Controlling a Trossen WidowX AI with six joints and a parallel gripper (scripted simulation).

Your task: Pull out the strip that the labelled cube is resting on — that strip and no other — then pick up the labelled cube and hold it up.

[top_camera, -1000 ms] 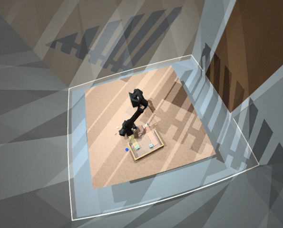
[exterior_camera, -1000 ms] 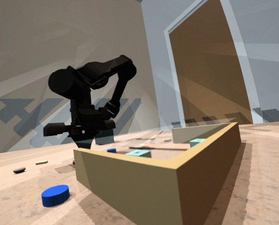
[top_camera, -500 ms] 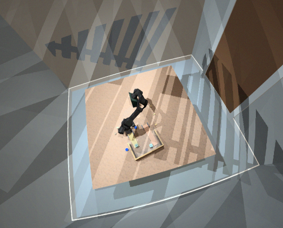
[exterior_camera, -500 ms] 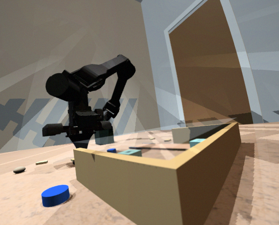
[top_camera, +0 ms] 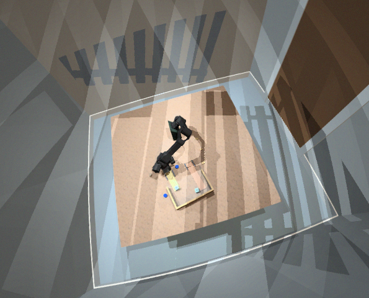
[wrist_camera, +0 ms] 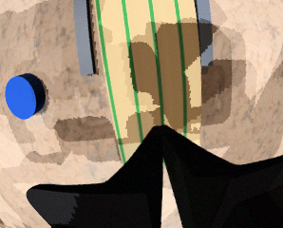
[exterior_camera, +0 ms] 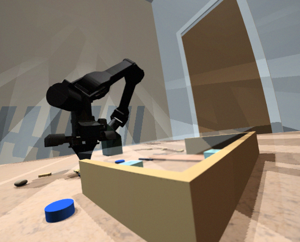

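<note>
Now: the yellow-green striped strip 9 cm ahead of my gripper tip and 2 cm to the left of it. Round my gripper tip: grey pebble: 14 cm to the right, 2 cm ahead.
</note>
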